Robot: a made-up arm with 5 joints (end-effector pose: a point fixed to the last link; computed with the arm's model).
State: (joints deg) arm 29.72 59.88 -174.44 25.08 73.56
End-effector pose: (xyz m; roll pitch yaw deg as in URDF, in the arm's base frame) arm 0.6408 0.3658 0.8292 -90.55 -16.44 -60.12
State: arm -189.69 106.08 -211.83 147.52 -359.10
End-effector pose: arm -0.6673 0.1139 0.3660 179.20 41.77 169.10
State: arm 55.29 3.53 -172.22 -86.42 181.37
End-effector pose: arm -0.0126 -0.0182 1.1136 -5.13 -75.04 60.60
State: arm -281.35 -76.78 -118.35 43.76 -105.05
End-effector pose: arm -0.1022 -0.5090 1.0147 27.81 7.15 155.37
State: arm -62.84 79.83 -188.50 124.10 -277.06
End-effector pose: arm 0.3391 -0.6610 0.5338 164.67 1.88 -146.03
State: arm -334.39 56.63 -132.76 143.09 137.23
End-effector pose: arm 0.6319 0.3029 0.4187 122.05 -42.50 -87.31
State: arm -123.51 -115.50 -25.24 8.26 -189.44
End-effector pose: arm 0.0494 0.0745 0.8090 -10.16 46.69 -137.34
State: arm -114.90 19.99 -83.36 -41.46 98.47
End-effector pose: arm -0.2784 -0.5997 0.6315 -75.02 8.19 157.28
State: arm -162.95 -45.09 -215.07 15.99 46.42
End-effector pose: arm 0.6957 0.2134 0.6086 56.24 38.35 84.52
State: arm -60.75 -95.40 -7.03 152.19 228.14
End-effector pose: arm 0.0361 -0.0644 0.5168 -138.64 -30.63 59.31
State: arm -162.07 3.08 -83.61 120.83 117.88
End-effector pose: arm -0.4993 -0.1616 0.6280 143.13 -17.61 85.96
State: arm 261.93 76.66 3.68 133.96 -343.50
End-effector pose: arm 0.0151 0.1066 0.3278 -10.97 -32.71 101.66
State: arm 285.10 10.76 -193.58 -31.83 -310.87
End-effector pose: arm -0.0254 0.0943 1.1516 27.58 21.84 159.65
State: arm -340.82 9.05 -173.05 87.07 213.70
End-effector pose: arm 0.2086 0.0726 1.1829 112.72 54.13 127.92
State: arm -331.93 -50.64 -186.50 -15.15 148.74
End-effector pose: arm -0.6364 -0.3394 0.7558 58.38 -54.51 -35.30
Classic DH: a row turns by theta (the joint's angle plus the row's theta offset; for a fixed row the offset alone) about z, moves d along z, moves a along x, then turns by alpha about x. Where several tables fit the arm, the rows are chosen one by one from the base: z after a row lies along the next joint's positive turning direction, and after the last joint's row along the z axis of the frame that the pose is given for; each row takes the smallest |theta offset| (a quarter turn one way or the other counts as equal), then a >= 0, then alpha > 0; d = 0 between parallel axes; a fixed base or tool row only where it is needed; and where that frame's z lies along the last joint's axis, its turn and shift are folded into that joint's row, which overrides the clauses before.
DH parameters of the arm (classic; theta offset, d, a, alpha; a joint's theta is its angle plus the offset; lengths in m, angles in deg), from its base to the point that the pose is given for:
joint 1: 0 0.3893 0 -90
joint 2: -79.34 0 0.3185 0
joint 3: -23.4 0 -0.4537 0
joint 4: -77.25 0 -0.0596 90
joint 5: 180 0.0761 0 0

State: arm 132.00 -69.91 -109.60 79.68 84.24
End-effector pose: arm 0.2042 -0.2268 1.0672 -80.13 -5.68 41.01
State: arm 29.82 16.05 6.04 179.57 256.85
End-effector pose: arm 0.0366 0.0210 0.3189 21.15 4.82 107.57
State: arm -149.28 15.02 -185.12 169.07 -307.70
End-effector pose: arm -0.1517 -0.0902 1.0545 -179.19 -0.62 158.42
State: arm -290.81 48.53 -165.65 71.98 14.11
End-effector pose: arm 0.2550 0.6710 0.8318 -166.24 -43.42 49.58
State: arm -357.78 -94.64 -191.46 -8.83 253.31
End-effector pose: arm -0.7575 -0.0294 0.1177 -115.88 -15.10 99.42
